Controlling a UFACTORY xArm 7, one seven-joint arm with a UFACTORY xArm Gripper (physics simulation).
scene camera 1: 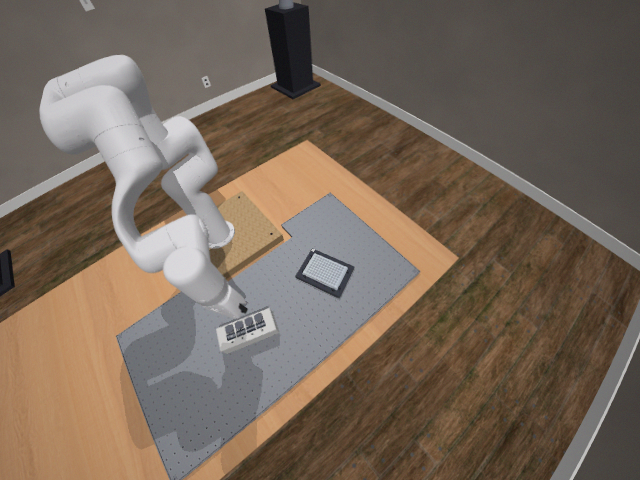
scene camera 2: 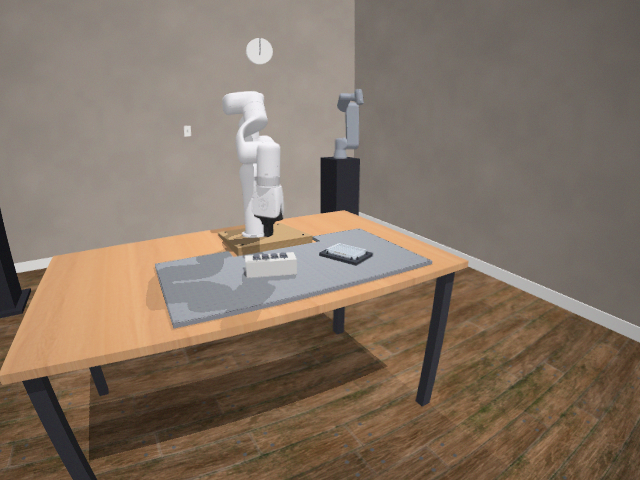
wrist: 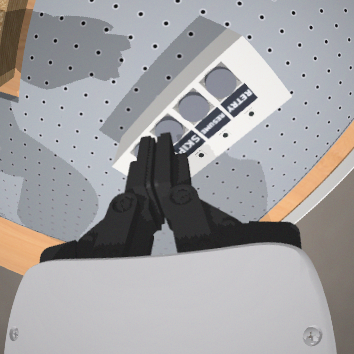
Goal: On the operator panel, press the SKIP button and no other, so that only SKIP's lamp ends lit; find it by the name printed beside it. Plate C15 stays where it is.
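Frame: origin at the arm's base, x up, y ahead, z left, level; centimetres.
Seen in the pictures: gripper, fingertip midpoint: [scene camera 2: 268,235] [wrist: 161,154]; arm's base, origin of the base link: [scene camera 1: 219,234] [scene camera 2: 256,234].
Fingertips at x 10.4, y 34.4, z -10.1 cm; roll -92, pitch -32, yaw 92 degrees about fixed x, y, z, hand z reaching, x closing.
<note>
Offsets run from my fingertips to a thing's top centre. "*": to the spot under its first point. Level surfaces: height alone.
The operator panel @[dz -1.2, dx -6.0, dy +3.3 cm] [scene camera 1: 242,343] [scene camera 2: 271,266] [wrist: 270,85] is a white box with a row of grey round buttons. In the wrist view, the SKIP button @[dz -2.0, dx -6.0, dy +1.1 cm] [wrist: 167,124] shows beside the dark SKIP label @[* dz -2.6, dx -6.3, dy +3.3 cm] [wrist: 190,143], partly behind the fingertips. The RESUME button @[dz +0.8, dx -6.0, dy +2.1 cm] [wrist: 194,103] and RETRY button @[dz +3.6, dx -6.0, dy +3.1 cm] [wrist: 221,80] show fully; the end button is mostly hidden. The three visible lamps look dark. My gripper [scene camera 1: 242,308] [scene camera 2: 268,232] [wrist: 161,154] is shut and empty, above the panel's base-side edge. Plate C15 @[dz +29.2, dx -9.0, dy +4.4 cm] [scene camera 1: 325,270] [scene camera 2: 346,251] is pale and gridded, in a dark holder @[dz +29.2, dx -9.4, dy +4.4 cm] [scene camera 1: 338,294] [scene camera 2: 356,260].
The panel and holder stand on a grey perforated mat @[dx -11.5 cm] [scene camera 1: 310,320] [scene camera 2: 206,304] on the wooden table @[dx -12.9 cm] [scene camera 1: 67,330] [scene camera 2: 103,304]. The arm's thick wooden base board [scene camera 1: 253,222] [scene camera 2: 289,238] lies behind the mat. A dark pedestal [scene camera 1: 292,51] [scene camera 2: 339,180] stands beyond the table.
</note>
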